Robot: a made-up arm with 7 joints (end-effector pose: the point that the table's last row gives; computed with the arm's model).
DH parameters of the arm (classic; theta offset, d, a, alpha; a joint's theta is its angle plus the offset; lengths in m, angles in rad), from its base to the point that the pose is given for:
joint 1: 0 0.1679 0 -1.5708
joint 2: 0 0 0 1.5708
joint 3: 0 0.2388 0.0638 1.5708
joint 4: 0 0 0.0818 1.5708
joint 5: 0 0.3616 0 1.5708
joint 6: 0 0 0.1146 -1.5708
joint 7: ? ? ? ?
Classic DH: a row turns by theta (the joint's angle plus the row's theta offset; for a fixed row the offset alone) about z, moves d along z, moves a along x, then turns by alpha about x.
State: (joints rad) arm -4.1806 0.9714 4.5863 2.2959 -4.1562 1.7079 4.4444
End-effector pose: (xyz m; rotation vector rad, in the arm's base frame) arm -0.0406 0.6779 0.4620 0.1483 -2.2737 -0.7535
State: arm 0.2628 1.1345 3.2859 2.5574 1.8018 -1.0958 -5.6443
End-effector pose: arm 0.3335 0.2404 0.6053 -0.3681 1.3247 2.7710
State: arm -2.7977 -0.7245 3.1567 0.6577 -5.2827 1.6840 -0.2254
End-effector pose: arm 0.1136 0.1877 -0.1519 -1.6702 0.4068 1.8444
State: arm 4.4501 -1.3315 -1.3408 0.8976 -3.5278 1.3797 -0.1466
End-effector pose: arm -0.5242 0.1760 0.3578 0.5426 -1.0539 -2.5183
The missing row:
joint 7: 0 0.1463 0 0
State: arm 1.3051 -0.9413 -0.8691 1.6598 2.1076 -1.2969 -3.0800
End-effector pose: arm 0.3159 -0.2320 0.4137 2.7404 0.0305 1.3141
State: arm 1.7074 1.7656 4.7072 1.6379 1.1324 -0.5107 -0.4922
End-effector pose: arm 0.4198 0.5065 0.2410 0.9770 1.1249 2.1183
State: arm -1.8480 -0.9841 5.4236 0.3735 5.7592 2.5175 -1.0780
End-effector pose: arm -0.1535 -0.0244 0.1287 -1.6462 0.8863 -0.2807
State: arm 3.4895 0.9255 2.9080 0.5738 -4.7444 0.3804 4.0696
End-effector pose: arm 0.4063 -0.0117 0.3883 -1.8793 -1.1082 -2.1335
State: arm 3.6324 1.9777 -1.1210 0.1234 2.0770 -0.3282 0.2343
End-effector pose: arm 0.0729 0.2358 0.3168 -1.0875 -0.1947 -2.1038
